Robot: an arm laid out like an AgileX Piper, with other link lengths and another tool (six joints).
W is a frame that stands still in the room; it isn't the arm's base.
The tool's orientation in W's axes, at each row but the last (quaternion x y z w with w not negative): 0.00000, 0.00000, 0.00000, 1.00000; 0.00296, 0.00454, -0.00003, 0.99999; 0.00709, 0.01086, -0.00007, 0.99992; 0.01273, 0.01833, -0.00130, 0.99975; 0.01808, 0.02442, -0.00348, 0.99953; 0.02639, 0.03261, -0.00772, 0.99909; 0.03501, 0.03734, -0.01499, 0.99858; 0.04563, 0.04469, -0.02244, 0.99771; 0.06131, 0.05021, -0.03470, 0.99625; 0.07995, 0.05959, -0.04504, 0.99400; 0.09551, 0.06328, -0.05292, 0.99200; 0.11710, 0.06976, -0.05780, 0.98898; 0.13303, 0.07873, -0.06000, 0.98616
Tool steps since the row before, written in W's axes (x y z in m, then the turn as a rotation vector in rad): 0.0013, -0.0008, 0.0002, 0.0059, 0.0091, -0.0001; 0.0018, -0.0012, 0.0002, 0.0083, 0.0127, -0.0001; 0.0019, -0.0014, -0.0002, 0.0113, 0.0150, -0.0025; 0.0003, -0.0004, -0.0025, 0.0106, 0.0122, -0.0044; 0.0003, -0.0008, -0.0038, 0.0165, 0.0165, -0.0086; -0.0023, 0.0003, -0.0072, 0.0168, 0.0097, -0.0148; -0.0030, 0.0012, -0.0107, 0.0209, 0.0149, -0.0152; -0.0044, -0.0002, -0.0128, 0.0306, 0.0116, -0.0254; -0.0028, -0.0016, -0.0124, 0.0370, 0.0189, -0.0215; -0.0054, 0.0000, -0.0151, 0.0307, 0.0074, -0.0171; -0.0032, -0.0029, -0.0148, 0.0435, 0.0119, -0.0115; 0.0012, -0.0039, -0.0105, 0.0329, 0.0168, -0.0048; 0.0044, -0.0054, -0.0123, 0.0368, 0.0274, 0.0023
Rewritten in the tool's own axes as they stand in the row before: 0.0013, -0.0008, 0.0002, 0.0059, 0.0091, -0.0001; 0.0018, -0.0012, 0.0002, 0.0083, 0.0127, -0.0001; 0.0019, -0.0014, -0.0001, 0.0114, 0.0150, -0.0025; 0.0004, -0.0005, -0.0025, 0.0107, 0.0121, -0.0043; 0.0005, -0.0009, -0.0037, 0.0168, 0.0163, -0.0084; -0.0018, -0.0001, -0.0073, 0.0176, 0.0092, -0.0142; -0.0022, 0.0004, -0.0109, 0.0216, 0.0145, -0.0146; -0.0032, -0.0016, -0.0131, 0.0323, 0.0108, -0.0236; -0.0014, -0.0033, -0.0123, 0.0378, 0.0189, -0.0201; -0.0034, -0.0029, -0.0154, 0.0319, 0.0077, -0.0146; -0.0009, -0.0059, -0.0142, 0.0434, 0.0146, -0.0085; 0.0032, -0.0060, -0.0090, 0.0314, 0.0195, -0.0046; 0.0069, -0.0077, -0.0096, 0.0330, 0.0319, -0.0001
